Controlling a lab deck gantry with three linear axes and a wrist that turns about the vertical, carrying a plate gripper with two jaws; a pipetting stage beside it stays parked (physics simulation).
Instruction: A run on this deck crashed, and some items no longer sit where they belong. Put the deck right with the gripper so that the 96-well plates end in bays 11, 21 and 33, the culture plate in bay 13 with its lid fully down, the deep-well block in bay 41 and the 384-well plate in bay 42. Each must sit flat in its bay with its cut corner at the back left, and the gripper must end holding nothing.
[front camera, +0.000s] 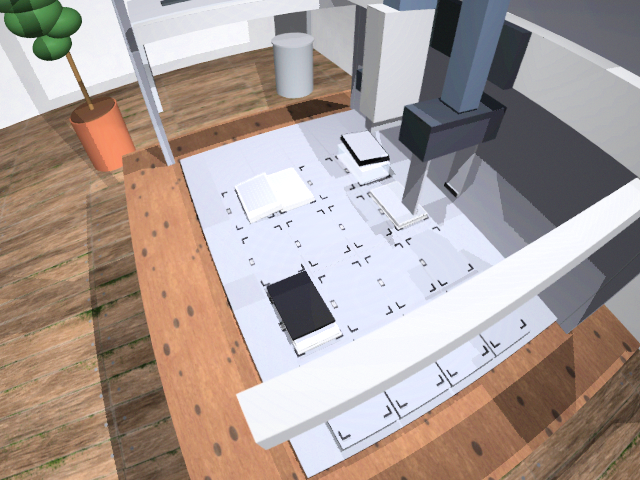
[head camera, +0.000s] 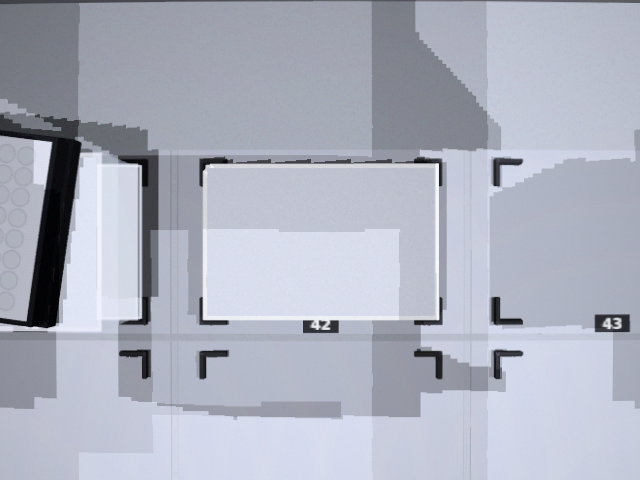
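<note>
There is a tall white deep-well block (head camera: 101, 287), and the front camera view shows me the same tall white deep-well block (front camera: 364, 174) as well. I can see a bay 33 (head camera: 563, 402), which is also the bay 33 (front camera: 406, 282), and a bay 34 (front camera: 466, 359). A black lid (front camera: 303, 311) is here too, though in the head camera view the black lid is out of frame. I also see a black-edged 96-well plate (front camera: 365, 149) and a grey wall panel (front camera: 538, 173), and with them my gripper (front camera: 431, 199).
</note>
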